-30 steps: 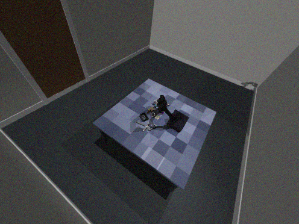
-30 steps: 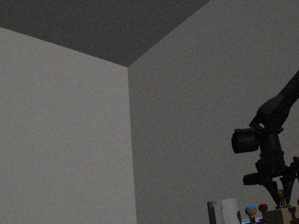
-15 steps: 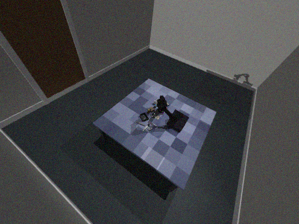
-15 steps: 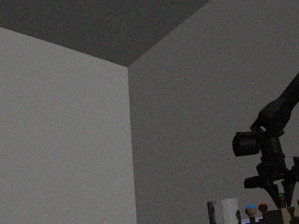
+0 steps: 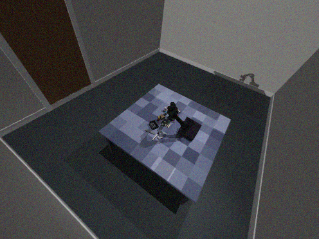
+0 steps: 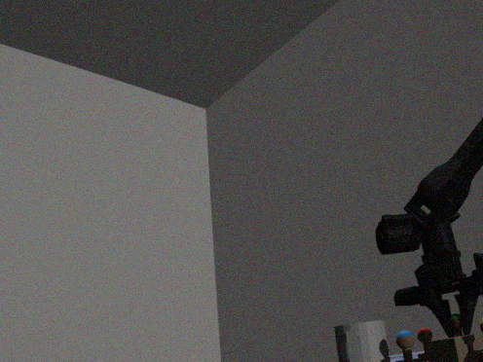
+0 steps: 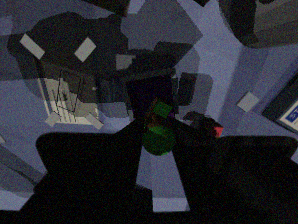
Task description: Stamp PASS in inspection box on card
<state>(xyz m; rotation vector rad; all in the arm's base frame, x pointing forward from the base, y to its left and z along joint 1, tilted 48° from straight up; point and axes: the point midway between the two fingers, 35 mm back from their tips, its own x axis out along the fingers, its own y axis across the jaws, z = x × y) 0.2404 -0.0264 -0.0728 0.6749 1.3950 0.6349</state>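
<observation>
The green-knobbed stamp lies right at my gripper tip. Round my gripper tip: ink pad 3 cm below; then card 2 cm ahead, 11 cm to the left, 4 cm below; then red-knobbed stamp 3 cm behind, 8 cm to the right, 2 cm below.
</observation>
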